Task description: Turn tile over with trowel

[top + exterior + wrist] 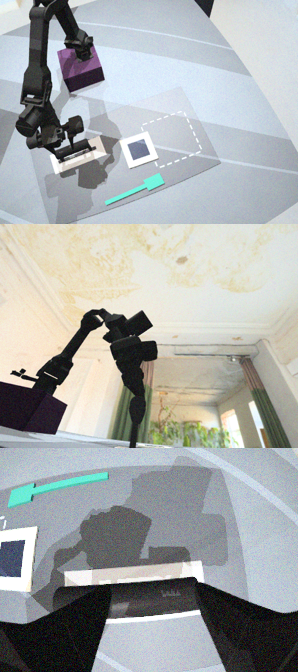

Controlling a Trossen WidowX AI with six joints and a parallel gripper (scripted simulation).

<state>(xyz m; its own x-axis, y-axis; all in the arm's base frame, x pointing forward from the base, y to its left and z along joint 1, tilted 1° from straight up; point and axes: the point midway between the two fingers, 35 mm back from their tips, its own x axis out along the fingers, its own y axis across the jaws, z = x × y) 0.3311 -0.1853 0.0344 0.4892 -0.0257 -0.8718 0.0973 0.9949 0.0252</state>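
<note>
The grey mat is 5 cm ahead of my gripper tip, 16 cm to the left of it and 12 cm below it. The rest, counted from my gripper tip: tile (6 cm ahead, 23 cm to the left, 9 cm below); then teal trowel (19 cm ahead, 18 cm to the left, 9 cm below).
</note>
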